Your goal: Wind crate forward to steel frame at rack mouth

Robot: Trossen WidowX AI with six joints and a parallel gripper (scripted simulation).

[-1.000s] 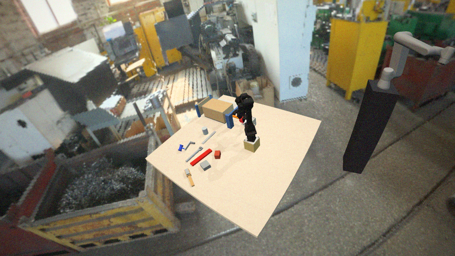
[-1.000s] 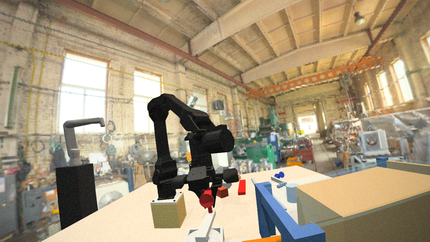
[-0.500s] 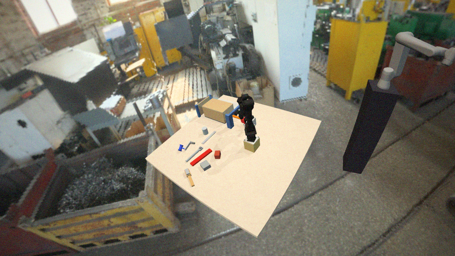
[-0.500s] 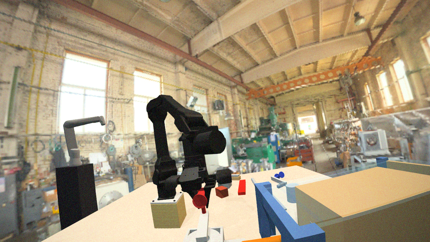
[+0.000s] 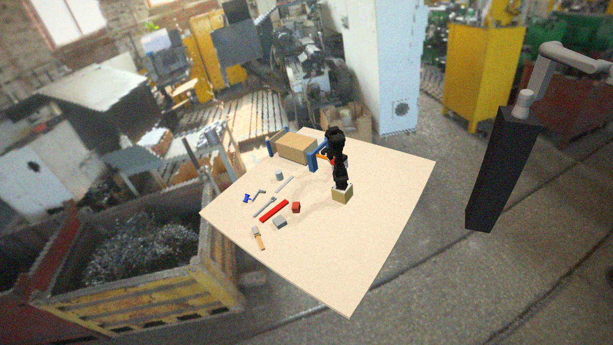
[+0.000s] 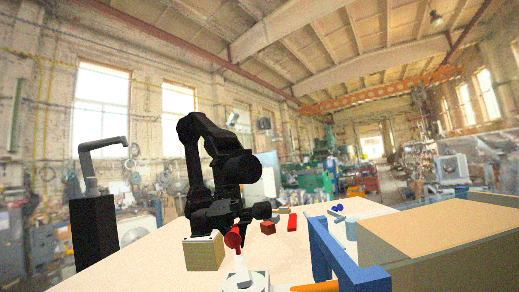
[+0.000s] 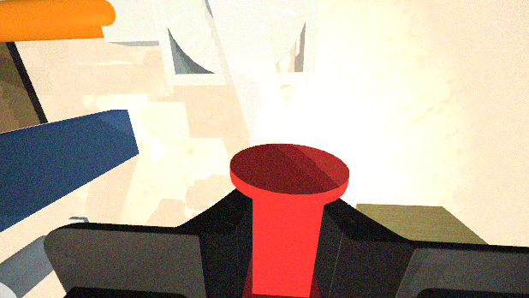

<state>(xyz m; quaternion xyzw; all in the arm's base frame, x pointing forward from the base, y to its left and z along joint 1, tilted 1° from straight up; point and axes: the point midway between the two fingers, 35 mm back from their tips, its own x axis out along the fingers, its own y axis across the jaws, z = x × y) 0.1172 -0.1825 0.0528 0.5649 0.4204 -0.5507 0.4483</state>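
The red-knobbed winch handle lies 4 cm to the right of my gripper tip and 1 cm below it. From my gripper tip the other things lie so: red knob: 2 cm above; then blue steel frame: 16 cm ahead, 13 cm to the right, 1 cm below; then grey winch: 10 cm to the right, 9 cm below, 1 cm behind.
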